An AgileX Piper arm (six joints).
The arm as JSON. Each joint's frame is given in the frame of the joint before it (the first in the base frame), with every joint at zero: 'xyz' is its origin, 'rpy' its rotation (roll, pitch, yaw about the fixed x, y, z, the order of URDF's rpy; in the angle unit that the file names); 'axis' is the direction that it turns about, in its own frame. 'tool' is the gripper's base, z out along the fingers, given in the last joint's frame.
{
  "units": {
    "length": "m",
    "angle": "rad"
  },
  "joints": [
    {
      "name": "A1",
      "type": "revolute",
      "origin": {
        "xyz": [
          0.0,
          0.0,
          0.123
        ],
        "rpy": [
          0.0,
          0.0,
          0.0
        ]
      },
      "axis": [
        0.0,
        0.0,
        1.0
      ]
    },
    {
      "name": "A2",
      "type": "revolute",
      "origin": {
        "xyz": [
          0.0,
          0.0,
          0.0
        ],
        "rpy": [
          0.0,
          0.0,
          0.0
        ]
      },
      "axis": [
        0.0,
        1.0,
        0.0
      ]
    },
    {
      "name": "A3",
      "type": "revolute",
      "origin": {
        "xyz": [
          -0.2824,
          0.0,
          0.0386
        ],
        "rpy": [
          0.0,
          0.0,
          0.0
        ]
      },
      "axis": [
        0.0,
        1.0,
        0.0
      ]
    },
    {
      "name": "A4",
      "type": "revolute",
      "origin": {
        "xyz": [
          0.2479,
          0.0,
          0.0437
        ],
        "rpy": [
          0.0,
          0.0,
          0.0
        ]
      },
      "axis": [
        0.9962,
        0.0,
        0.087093
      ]
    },
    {
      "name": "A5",
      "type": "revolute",
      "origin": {
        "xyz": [
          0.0,
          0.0,
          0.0
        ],
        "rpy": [
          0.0,
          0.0,
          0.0
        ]
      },
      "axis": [
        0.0,
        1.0,
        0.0
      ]
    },
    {
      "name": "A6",
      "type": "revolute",
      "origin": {
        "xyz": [
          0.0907,
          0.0,
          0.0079
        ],
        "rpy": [
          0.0,
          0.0,
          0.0
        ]
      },
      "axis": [
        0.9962,
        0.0,
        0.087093
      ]
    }
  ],
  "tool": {
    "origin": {
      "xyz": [
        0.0,
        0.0,
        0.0
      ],
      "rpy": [
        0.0,
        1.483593,
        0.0
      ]
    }
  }
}
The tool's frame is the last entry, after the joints.
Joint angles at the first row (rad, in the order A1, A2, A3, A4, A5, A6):
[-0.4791, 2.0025, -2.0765, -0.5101, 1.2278, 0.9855]
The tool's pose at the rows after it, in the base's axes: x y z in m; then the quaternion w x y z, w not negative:
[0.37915, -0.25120, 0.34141, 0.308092, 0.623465, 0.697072, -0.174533]
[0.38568, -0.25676, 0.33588, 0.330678, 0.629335, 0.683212, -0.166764]
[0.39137, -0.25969, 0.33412, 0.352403, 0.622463, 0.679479, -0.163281]
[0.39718, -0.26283, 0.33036, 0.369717, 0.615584, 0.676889, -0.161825]
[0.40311, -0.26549, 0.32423, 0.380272, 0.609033, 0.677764, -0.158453]
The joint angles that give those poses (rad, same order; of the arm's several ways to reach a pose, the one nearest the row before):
[-0.4946, 2.0425, -2.0787, -0.5124, 1.1718, 1.0393]
[-0.4988, 2.0611, -2.0786, -0.5253, 1.1130, 1.0881]
[-0.4988, 2.0722, -2.0799, -0.5398, 1.0594, 1.1041]
[-0.4988, 2.0869, -2.0807, -0.5568, 1.0115, 1.1196]
[-0.4991, 2.1043, -2.0808, -0.5635, 0.9711, 1.1267]

